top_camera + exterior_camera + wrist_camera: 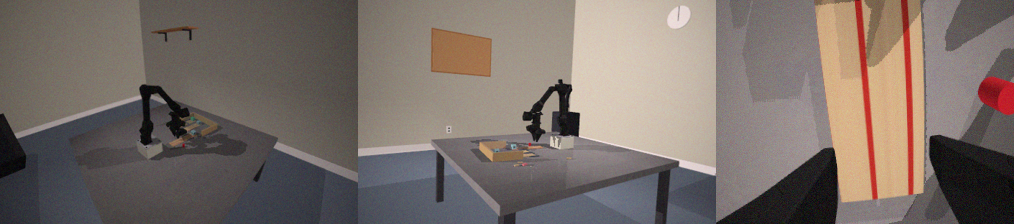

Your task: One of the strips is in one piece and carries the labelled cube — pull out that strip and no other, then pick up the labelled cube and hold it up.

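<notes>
The tan strip is 70 mm ahead of my gripper tip, 10 mm to the right of it and 50 mm below it. Also, from my gripper tip: small red peg (80 mm to the right, 40 mm below).
</notes>
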